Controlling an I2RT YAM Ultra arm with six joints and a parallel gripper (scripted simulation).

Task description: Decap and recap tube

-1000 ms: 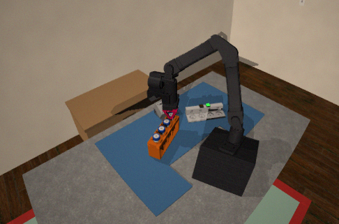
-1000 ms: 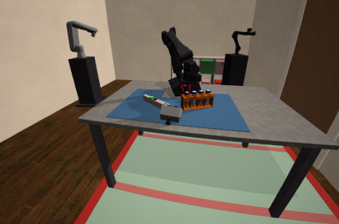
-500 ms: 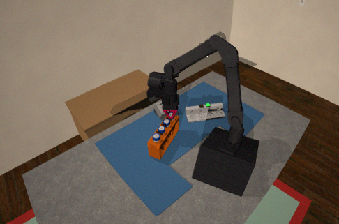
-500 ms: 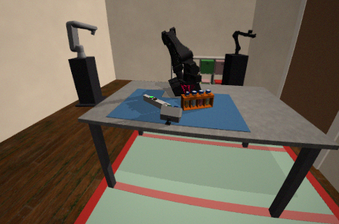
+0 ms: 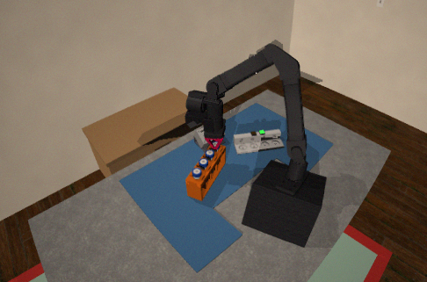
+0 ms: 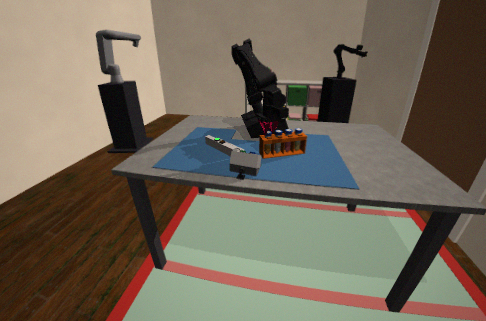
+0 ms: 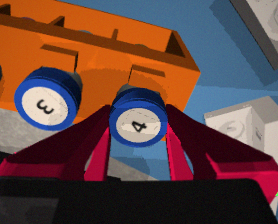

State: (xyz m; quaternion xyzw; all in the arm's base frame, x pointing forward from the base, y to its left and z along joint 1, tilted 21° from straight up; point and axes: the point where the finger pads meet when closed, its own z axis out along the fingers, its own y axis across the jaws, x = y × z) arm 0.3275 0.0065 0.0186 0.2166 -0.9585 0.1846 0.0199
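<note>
Now: the blue cap 10 mm behind my hand and 50 mm to the left of it. Round my hand: grey key desk: 100 mm ahead, 100 mm to the right, 60 mm below; then green ready key: 80 mm ahead, 120 mm to the right, 50 mm below; then blue cycle key: 90 mm ahead, 80 mm to the right, 50 mm below.
</note>
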